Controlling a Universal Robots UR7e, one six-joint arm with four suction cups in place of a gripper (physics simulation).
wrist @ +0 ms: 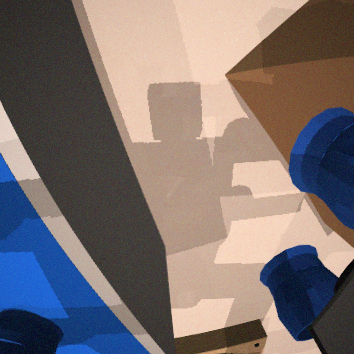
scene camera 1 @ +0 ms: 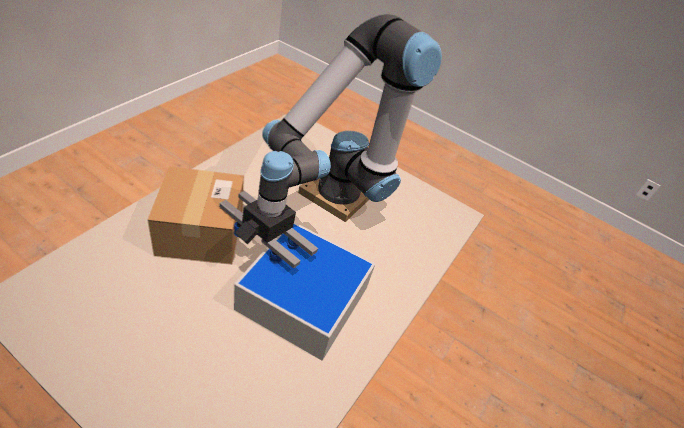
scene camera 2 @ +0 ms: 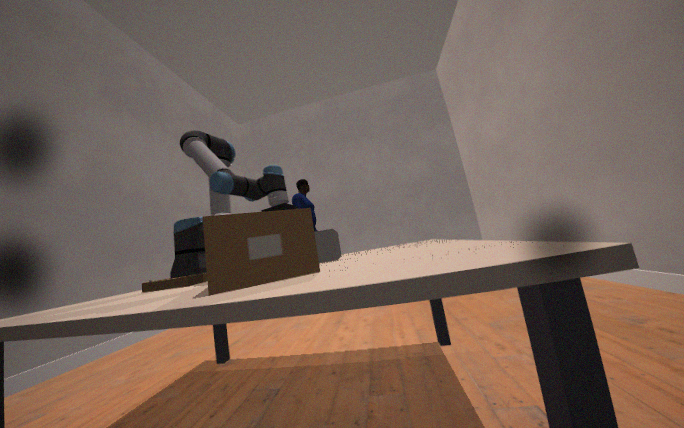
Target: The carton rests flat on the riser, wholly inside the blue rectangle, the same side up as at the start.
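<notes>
The brown carton [scene camera 1: 191,201] [scene camera 2: 226,262] [wrist: 320,80] stands flat on the table left of the riser in scene camera 1, tape and white label on top. The grey riser [scene camera 1: 282,315] [scene camera 2: 327,246] [wrist: 80,145] bears the blue rectangle [scene camera 1: 322,282] on its top. My gripper [scene camera 1: 263,235] is open, with suction off and no carton held. It is low, between carton and riser: two cups hang over the rectangle's near-carton corner, and the other side reaches to the carton's side. Whether it touches the carton is hidden. In scene camera 2 the carton hides the cups.
The arm's base stands on a wooden plate [scene camera 1: 348,209] [scene camera 2: 171,282] [wrist: 225,337] behind the riser. The table [scene camera 1: 151,343] [scene camera 2: 403,270] ends in open edges. A person in blue [scene camera 2: 304,201] shows beyond the carton in scene camera 2. Walls stand behind the arm.
</notes>
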